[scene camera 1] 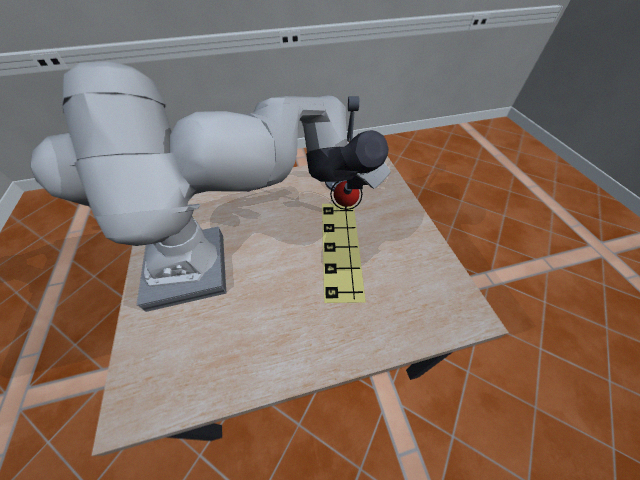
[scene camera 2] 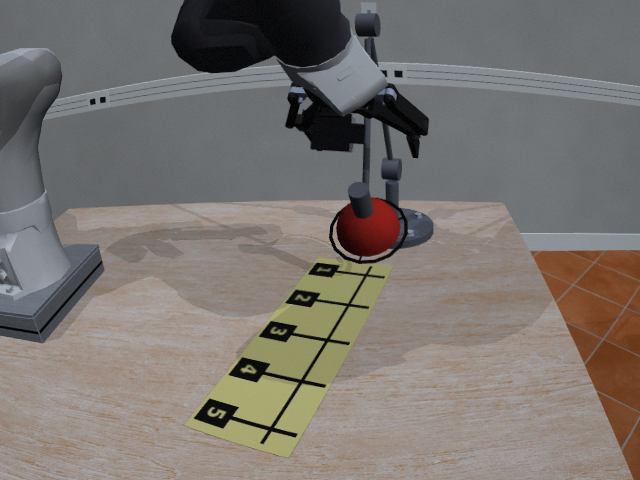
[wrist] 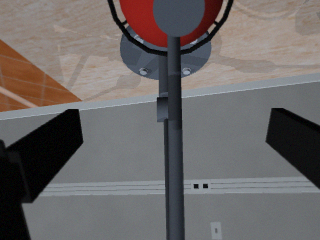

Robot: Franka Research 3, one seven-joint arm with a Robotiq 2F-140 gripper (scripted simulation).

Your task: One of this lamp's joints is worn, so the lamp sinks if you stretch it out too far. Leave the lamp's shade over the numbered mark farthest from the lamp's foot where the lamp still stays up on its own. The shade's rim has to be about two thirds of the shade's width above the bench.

In view: my gripper (scene camera 2: 368, 145), a round grey lamp foot (scene camera 2: 420, 228) and a yellow numbered strip (scene camera 2: 265, 401).
My gripper shows as well in the wrist view (wrist: 174, 125). The round grey lamp foot also shows in the wrist view (wrist: 152, 66). The yellow numbered strip shows as well in scene camera 1 (scene camera 1: 343, 281).
